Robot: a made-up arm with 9 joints. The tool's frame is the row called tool. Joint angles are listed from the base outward.
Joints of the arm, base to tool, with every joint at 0 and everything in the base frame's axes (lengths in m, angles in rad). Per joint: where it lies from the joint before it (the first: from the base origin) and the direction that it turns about. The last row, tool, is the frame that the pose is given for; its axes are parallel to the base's.
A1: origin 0.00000 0.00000 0.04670 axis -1 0 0
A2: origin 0.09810 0.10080 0.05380 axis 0 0 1
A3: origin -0.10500 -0.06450 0.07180 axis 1 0 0
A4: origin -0.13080 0.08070 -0.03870 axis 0 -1 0
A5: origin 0.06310 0.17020 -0.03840 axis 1 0 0
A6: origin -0.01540 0.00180 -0.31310 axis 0 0 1
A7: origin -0.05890 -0.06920 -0.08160 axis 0 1 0
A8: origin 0.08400 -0.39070 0.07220 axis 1 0 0
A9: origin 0.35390 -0.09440 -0.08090 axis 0 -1 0
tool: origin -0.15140 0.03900 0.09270
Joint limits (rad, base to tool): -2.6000..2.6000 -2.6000..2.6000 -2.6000..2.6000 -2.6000..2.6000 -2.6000..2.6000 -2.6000..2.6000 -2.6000..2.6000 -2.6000..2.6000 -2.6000..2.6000
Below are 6 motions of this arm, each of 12 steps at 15 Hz.
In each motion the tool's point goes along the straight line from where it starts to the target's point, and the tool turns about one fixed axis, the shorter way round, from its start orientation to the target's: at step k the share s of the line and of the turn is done. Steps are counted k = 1, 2, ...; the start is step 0. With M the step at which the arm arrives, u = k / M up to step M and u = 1 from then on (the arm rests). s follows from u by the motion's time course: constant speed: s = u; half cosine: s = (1 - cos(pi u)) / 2; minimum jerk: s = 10 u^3 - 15 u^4 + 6 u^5.
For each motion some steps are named. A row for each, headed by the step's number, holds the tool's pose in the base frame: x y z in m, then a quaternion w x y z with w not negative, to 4 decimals.
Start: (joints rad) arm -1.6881 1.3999 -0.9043 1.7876 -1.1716 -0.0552 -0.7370 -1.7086 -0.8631
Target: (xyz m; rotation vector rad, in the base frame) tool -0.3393 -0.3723 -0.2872 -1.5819 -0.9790 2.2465
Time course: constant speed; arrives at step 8
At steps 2, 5, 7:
2: -0.1225 -0.1451 -0.3737 0.0759 -0.5487 -0.1101 0.8252
5: -0.2309 -0.2587 -0.3305 0.0947 -0.5476 -0.2233 0.8008
7: -0.3032 -0.3344 -0.3016 0.1065 -0.5426 -0.2972 0.7784

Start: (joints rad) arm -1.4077 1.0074 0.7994 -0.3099 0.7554 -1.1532 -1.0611 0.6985 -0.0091
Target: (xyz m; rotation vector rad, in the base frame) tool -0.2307 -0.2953 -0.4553 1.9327 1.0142 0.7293
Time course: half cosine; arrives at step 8
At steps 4, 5, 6, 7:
4: -0.3337 -0.2308 -0.3931 0.3854 0.8477 0.3423 0.1252
5: -0.2943 -0.2555 -0.4169 0.3958 0.8204 0.3669 0.1889
6: -0.2609 -0.2764 -0.4371 0.4029 0.7936 0.3862 0.2421
7: -0.2385 -0.2904 -0.4506 0.4067 0.7740 0.3983 0.2772

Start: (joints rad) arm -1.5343 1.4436 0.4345 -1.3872 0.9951 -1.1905 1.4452 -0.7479 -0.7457
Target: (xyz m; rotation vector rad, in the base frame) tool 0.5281 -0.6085 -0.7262 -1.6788 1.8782 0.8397
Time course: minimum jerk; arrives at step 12
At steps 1, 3, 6, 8, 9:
1: -0.5512 -0.5704 -0.7499 0.1371 0.4683 -0.7154 -0.5002
3: -0.4444 -0.5742 -0.7475 0.0997 0.4875 -0.7191 -0.4851
6: -0.0143 -0.5894 -0.7381 0.0522 -0.5548 0.7194 0.4146
8: 0.3004 -0.6005 -0.7312 0.1625 -0.5927 0.7048 0.3544
9: 0.4158 -0.6045 -0.7287 0.2024 -0.6040 0.6963 0.3307

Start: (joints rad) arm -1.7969 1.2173 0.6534 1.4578 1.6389 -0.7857 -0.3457 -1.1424 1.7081
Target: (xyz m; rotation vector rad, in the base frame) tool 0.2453 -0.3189 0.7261 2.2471 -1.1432 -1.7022
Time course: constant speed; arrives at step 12
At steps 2, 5, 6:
2: -0.2151 -0.3216 0.7172 0.1353 -0.7975 0.1509 0.5682
5: -0.0770 -0.3208 0.7199 0.0803 -0.7869 0.2206 0.5707
6: -0.0309 -0.3205 0.7208 0.0618 -0.7819 0.2434 0.5706

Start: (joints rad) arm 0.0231 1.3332 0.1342 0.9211 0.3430 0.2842 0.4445 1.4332 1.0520
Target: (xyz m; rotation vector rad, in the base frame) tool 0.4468 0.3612 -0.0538 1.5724 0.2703 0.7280
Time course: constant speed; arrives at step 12
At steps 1, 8, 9, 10, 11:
1: 0.0802 0.5496 0.0277 0.4729 0.8218 0.1710 0.2677
8: 0.3135 0.4297 -0.0242 0.5823 0.7419 0.1384 0.3022
9: 0.3468 0.4126 -0.0316 0.5970 0.7292 0.1335 0.3066
10: 0.3801 0.3955 -0.0390 0.6115 0.7162 0.1286 0.3109
11: 0.4135 0.3783 -0.0464 0.6256 0.7029 0.1235 0.3151

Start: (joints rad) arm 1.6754 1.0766 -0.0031 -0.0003 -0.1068 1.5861 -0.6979 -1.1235 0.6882
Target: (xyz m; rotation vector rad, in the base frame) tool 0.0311 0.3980 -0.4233 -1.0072 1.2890 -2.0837
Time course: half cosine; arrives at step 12
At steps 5, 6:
5: 0.0396 0.0283 -0.4769 0.1454 0.2508 -0.1485 0.9455
6: 0.0378 0.1043 -0.4658 0.0650 0.2829 -0.2223 0.9308

